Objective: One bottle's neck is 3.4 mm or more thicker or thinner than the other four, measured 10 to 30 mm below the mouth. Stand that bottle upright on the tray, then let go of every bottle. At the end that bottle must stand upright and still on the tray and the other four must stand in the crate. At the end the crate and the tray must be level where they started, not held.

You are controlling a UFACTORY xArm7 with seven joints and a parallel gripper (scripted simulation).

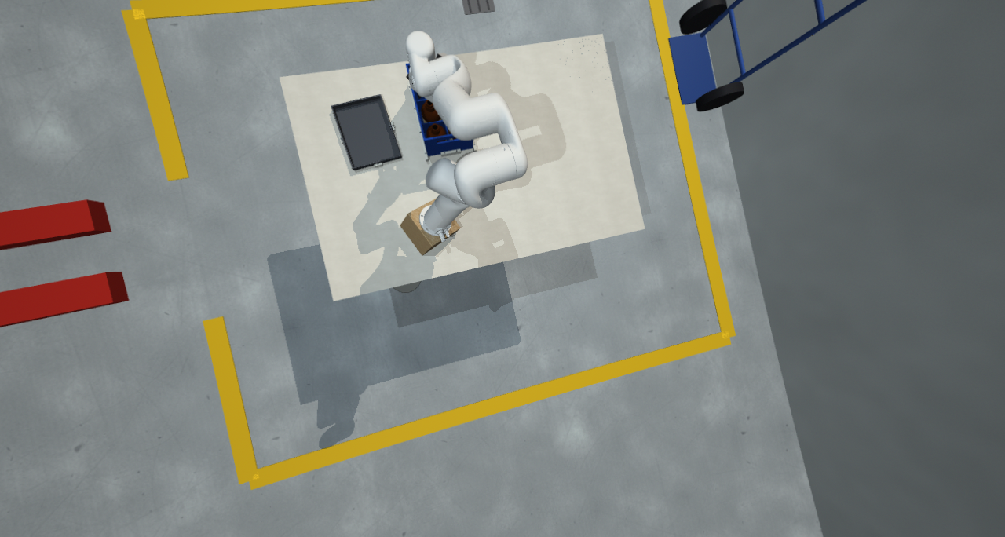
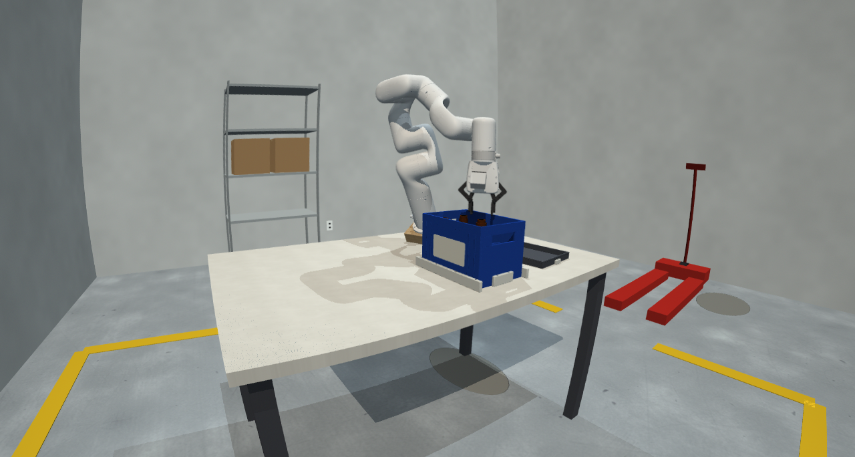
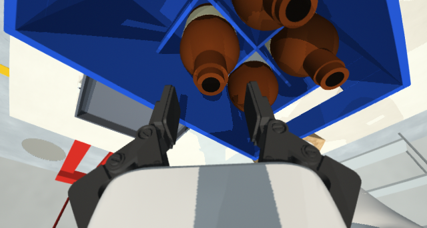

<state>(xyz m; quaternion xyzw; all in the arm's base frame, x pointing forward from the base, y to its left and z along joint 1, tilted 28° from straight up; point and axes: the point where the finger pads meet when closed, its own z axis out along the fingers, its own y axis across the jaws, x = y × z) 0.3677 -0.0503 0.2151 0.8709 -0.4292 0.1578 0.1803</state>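
Now: the blue crate 11 cm below my hand and 4 cm to the right of it. From my hand the other things lie so: dark grey tray 25 cm to the left, 18 cm below, 4 cm ahead.
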